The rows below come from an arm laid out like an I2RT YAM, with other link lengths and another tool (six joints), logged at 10 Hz.
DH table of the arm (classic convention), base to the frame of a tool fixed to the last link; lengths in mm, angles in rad. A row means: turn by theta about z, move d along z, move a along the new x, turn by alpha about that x. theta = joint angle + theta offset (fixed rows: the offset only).
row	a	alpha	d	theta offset
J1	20.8	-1.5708	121.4	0
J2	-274.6	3.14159	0	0
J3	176.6	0	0	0.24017
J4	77	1.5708	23.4	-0.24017
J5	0	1.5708	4.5	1.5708
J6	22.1	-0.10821	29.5	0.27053
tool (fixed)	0	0	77.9	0
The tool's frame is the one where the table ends.
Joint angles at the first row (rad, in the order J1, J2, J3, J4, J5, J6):
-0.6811, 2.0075, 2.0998, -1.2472, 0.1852, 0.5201
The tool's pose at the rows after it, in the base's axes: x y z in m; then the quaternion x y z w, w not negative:
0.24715 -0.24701 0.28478 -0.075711 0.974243 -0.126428 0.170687
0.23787 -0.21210 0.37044 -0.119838 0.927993 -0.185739 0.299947
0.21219 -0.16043 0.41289 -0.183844 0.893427 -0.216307 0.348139
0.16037 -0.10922 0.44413 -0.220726 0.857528 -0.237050 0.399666
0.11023 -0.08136 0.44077 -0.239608 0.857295 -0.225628 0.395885
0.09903 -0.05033 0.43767 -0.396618 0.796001 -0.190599 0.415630
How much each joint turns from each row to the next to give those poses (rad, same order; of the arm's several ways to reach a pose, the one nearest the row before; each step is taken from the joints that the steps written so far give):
0.0004, -0.0473, 0.1065, -0.0649, -0.1617, -0.0438
0.0358, -0.1541, 0.1861, -0.0545, -0.0954, -0.0157
0.0992, -0.1698, 0.0110, -0.0519, -0.0031, -0.0389
0.0874, -0.2033, 0.0001, -0.0794, 0.0001, 0.0004
0.0003, -0.1259, -0.0003, -0.1472, -0.0306, -0.0260
0.0340, -0.0633, -0.0288, -0.0534, -0.2170, -0.2307

